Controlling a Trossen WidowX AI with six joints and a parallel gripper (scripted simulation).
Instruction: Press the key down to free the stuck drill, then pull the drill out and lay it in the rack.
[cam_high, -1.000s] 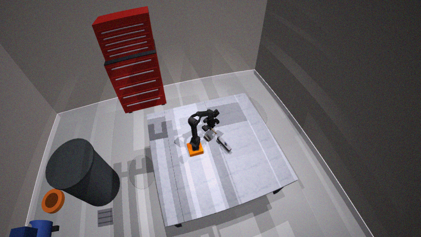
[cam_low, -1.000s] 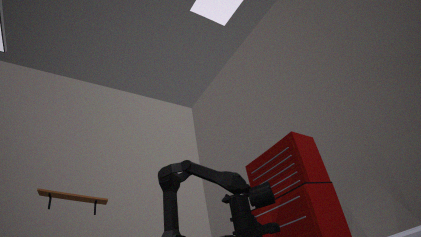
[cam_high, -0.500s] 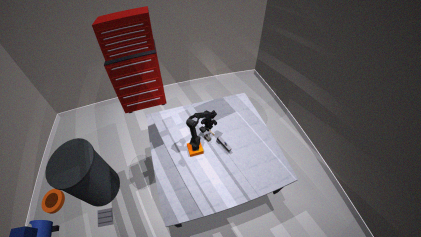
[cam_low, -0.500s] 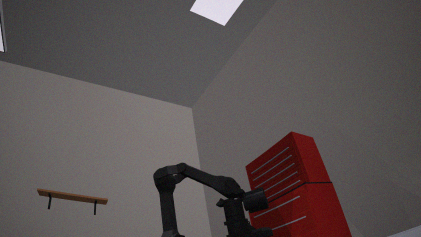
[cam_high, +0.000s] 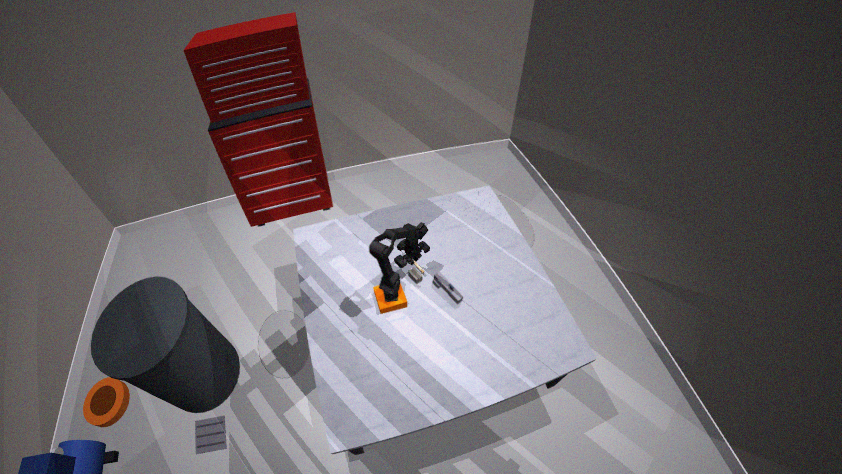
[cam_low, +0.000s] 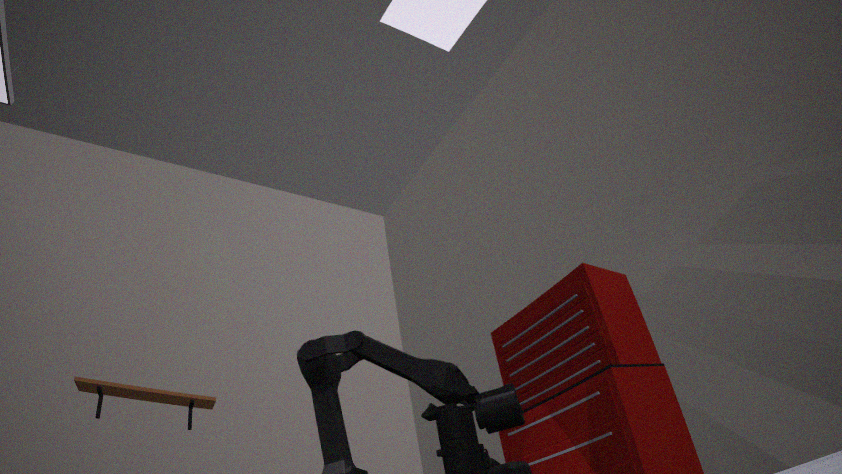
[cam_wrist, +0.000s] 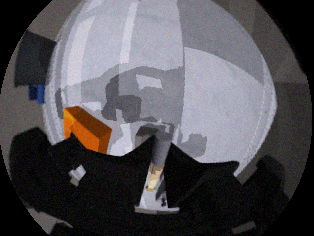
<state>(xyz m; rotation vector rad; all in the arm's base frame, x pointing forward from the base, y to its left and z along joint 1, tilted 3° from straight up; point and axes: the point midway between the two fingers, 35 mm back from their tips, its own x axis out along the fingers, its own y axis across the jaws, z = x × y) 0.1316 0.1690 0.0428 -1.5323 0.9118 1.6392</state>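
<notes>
Right now my gripper tip is 10 mm short of the holder block, 50 mm to the left of it and 40 mm above it. Round my gripper tip: long grey fixture (160 mm ahead, 150 mm to the right, 20 mm below); then drill (20 mm ahead, 30 mm to the right, 30 mm above); then dark key (170 mm ahead, 180 mm to the right, 10 mm below).
</notes>
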